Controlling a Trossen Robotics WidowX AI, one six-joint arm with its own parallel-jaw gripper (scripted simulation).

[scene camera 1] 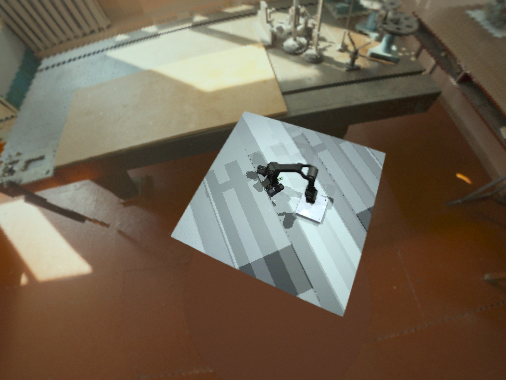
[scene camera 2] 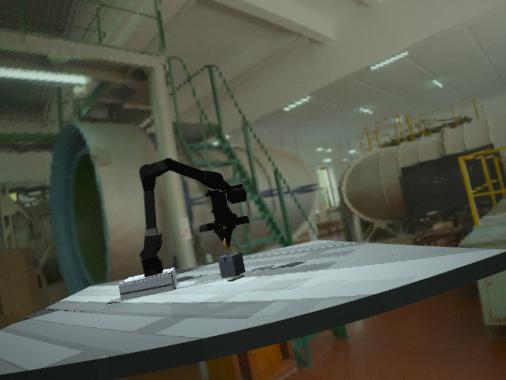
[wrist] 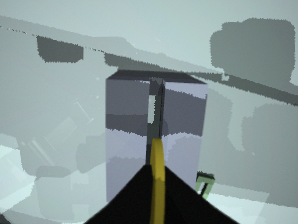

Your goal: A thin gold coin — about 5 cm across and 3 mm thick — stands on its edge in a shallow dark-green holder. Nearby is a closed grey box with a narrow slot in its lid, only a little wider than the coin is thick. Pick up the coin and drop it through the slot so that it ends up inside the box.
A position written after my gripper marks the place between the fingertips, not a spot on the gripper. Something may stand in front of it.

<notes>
My gripper [scene camera 2: 228,247] holds a gold coin.
My gripper also shows in the wrist view [wrist: 153,173].
</notes>
